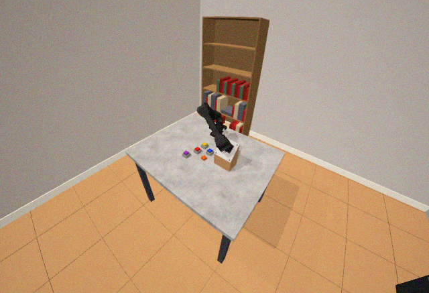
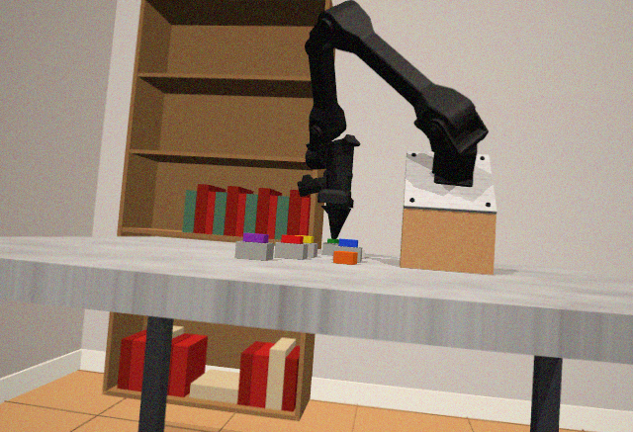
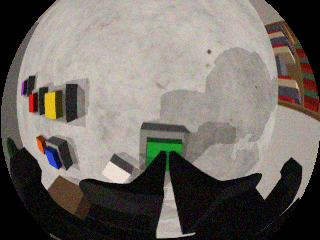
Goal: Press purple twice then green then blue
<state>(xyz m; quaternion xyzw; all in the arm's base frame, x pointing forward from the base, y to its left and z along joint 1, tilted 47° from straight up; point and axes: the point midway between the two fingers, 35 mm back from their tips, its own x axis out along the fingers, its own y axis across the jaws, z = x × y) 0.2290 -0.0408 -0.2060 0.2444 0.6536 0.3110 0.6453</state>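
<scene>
The green button is 1 cm below my gripper tip. Round my gripper tip: blue button 6 cm behind, 18 cm to the left; then yellow button 3 cm ahead, 15 cm to the left; then white block 5 cm behind, 6 cm to the left, 2 cm below.
</scene>
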